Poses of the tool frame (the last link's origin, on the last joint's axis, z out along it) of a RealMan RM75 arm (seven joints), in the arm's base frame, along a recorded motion.
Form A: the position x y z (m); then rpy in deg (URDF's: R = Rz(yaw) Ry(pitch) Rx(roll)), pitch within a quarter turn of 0, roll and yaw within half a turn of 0.
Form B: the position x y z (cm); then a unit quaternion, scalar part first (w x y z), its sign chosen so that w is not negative. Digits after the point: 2 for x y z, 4 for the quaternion.
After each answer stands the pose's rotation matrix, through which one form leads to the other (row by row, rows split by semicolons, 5 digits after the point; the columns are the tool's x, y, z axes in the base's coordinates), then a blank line. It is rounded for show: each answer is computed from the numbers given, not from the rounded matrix.
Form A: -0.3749, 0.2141, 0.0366, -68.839, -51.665, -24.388
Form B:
-37.49, 21.41, 3.66, 0.6737, -0.5732, -0.2439, -0.3976
0.56491 0.81529 0.12718; -0.25611 0.02673 0.96628; 0.78440 -0.57843 0.22391

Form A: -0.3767, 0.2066, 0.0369, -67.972, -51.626, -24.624
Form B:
-37.67, 20.66, 3.69, 0.6774, -0.5686, -0.2454, -0.3970
0.56434 0.81693 0.11895; -0.25866 0.03815 0.96521; 0.78398 -0.57547 0.23283

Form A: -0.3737, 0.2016, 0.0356, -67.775, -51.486, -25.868
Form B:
-37.37, 20.16, 3.56, 0.6746, -0.5702, -0.2390, -0.4034
0.56031 0.81678 0.13758; -0.27169 0.02432 0.96208; 0.78246 -0.57644 0.23554

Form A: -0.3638, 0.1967, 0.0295, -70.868, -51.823, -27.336
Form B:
-36.38, 19.67, 2.95, 0.6523, -0.5908, -0.2227, -0.4193
0.54907 0.81025 0.20497; -0.28383 -0.04990 0.95757; 0.78611 -0.58395 0.20258

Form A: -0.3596, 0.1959, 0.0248, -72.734, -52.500, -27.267
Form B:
-35.96, 19.59, 2.48, 0.6400, -0.6008, -0.2208, -0.4251
0.54112 0.80940 0.22818; -0.27890 -0.08326 0.95671; 0.79335 -0.58133 0.18069

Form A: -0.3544, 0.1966, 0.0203, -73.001, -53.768, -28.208
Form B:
-35.44, 19.66, 2.03, 0.6298, -0.6031, -0.2232, -0.4356
0.52086 0.81797 0.24421; -0.27938 -0.10698 0.95420; 0.80663 -0.56523 0.17280

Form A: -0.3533, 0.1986, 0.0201, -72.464, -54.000, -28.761
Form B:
-35.33, 19.86, 2.01, 0.6296, -0.6011, -0.2239, -0.4384
0.51527 0.82123 0.24511; -0.28282 -0.10704 0.95318; 0.80902 -0.56047 0.17710

